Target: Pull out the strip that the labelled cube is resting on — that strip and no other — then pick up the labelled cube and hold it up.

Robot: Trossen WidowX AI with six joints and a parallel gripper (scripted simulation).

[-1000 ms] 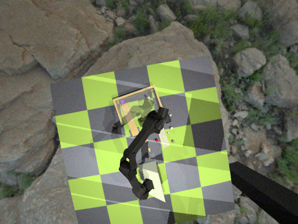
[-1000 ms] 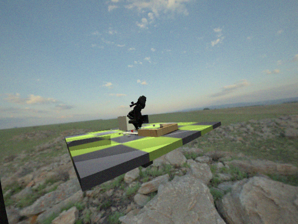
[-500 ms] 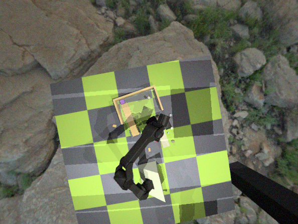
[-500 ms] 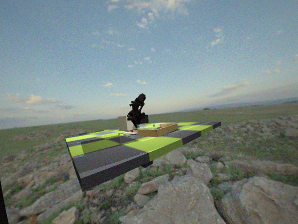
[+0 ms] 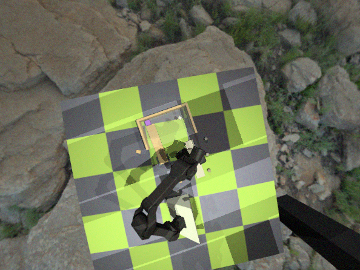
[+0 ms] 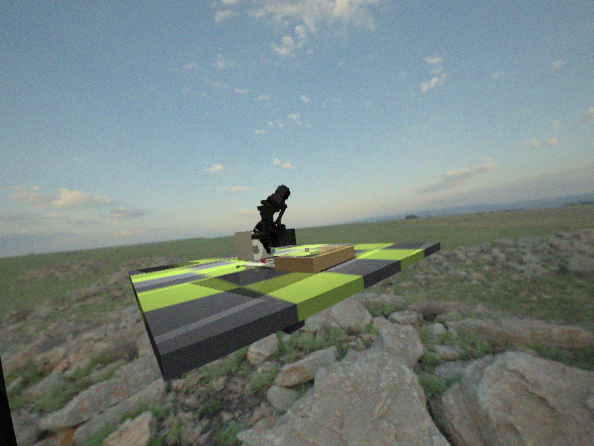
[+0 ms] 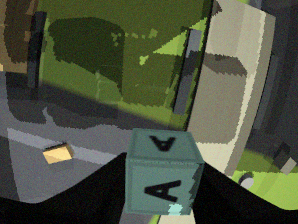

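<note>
Now: the red piece 70 mm behind my gripper tip and 40 mm below it. Round my gripper tip: pale strip (10 mm behind, 50 mm to the right, 50 mm below); then labelled cube (10 mm above).
</note>
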